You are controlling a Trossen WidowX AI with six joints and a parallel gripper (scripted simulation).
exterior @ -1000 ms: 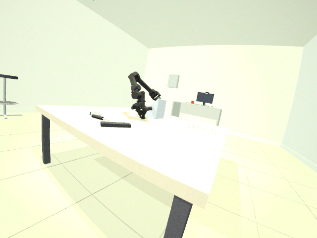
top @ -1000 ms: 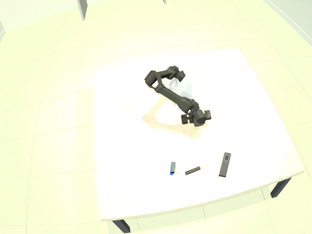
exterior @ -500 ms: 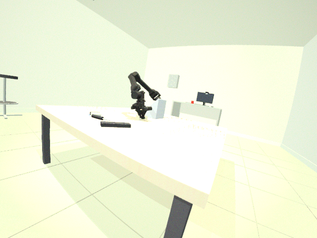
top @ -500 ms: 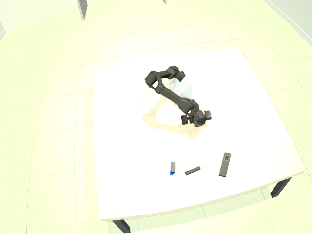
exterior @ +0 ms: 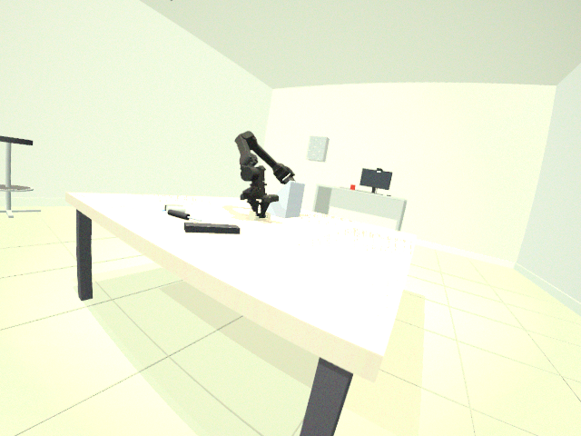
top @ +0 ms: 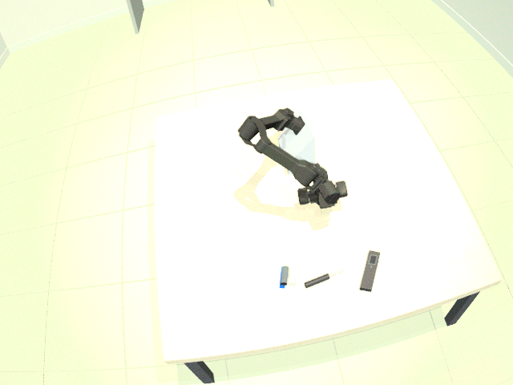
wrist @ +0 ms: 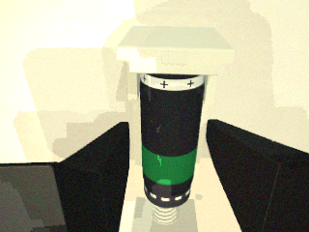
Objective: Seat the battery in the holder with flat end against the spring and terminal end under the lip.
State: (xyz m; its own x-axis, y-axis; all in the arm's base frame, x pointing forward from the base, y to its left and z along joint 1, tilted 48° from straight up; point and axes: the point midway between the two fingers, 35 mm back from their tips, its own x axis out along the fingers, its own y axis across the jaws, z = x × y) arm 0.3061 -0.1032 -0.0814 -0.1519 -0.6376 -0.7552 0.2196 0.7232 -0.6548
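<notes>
My gripper tip is now 1 cm below the battery. Also, from my gripper tip: dark remote: 35 cm ahead, 6 cm to the left.
</notes>
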